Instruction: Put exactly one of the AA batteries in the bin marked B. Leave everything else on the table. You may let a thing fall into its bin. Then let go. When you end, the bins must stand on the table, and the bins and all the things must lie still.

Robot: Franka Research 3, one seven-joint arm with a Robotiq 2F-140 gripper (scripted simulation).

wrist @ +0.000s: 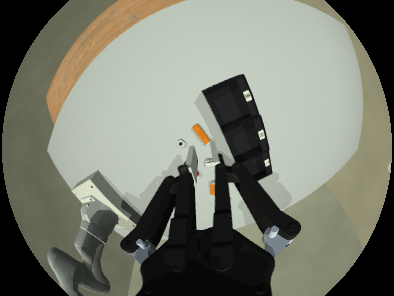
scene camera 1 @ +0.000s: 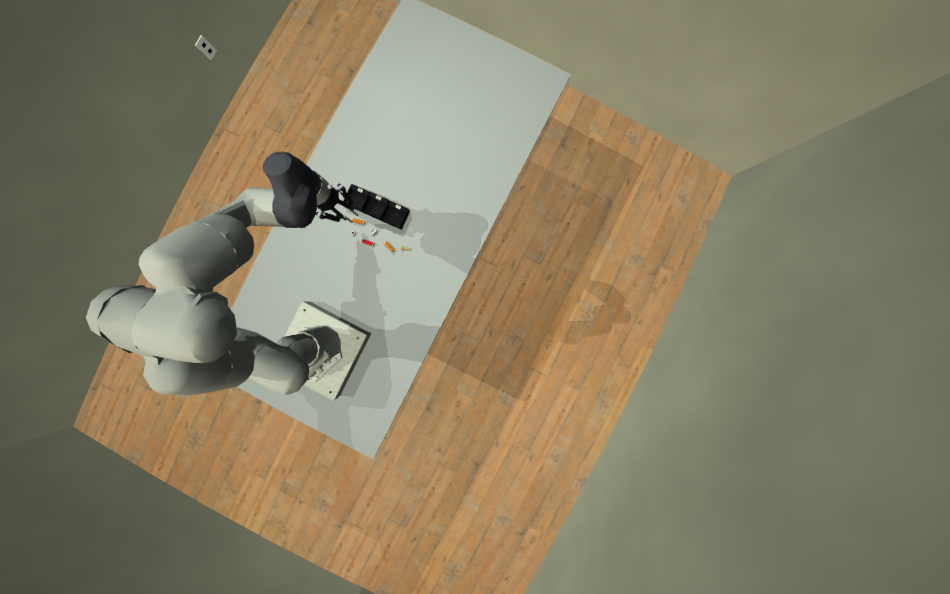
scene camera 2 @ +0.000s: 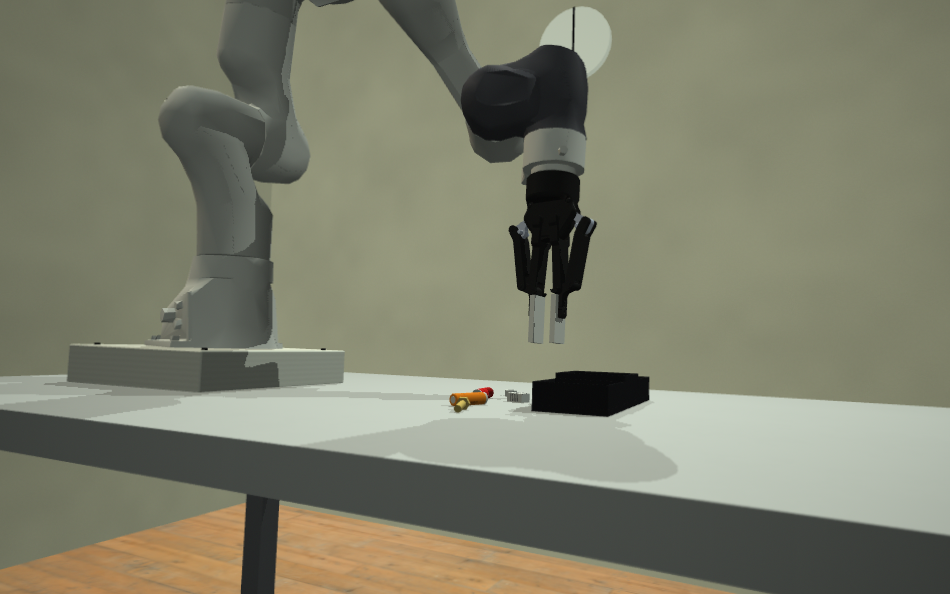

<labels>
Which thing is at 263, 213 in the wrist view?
The gripper.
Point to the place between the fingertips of the gripper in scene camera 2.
At 546, 343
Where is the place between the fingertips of the gripper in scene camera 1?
352, 217
</labels>
